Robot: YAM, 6 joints.
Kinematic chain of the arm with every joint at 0, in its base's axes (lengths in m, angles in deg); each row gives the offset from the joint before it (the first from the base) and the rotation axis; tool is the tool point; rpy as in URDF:
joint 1: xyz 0 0 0.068 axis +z
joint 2: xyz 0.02 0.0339 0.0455 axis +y
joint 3: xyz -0.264 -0.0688 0 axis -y
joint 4: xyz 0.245 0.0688 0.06 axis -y
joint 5: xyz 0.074 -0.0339 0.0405 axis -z
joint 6: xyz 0.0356 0 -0.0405 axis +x
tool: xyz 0 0 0 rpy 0 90 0
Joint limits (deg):
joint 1: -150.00..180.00
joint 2: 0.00..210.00
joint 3: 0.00..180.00
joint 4: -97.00..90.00
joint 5: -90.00..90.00
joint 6: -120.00..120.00
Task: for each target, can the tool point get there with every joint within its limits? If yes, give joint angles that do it. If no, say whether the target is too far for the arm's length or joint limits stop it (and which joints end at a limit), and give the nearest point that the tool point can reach.
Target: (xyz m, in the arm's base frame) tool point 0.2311 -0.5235 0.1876
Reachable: yes | joints -67.23 144.54 127.92 -21.35 -17.11 69.72
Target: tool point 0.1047 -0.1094 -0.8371
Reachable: no: too far | nearest point 0.1424 -0.1488 -0.3778 | short by 0.463 m
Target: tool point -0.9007 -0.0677 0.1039
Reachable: no: too far | nearest point -0.6449 -0.0081 0.1067 | short by 0.263 m
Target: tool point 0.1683 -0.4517 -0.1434
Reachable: yes | joints -70.70 175.51 119.38 -27.29 -15.62 77.74
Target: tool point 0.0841 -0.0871 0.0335
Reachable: yes | joints -41.85 138.70 37.42 -77.53 14.19 20.82
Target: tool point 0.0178 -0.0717 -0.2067
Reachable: yes | joints -54.48 189.34 46.84 18.67 49.80 56.59
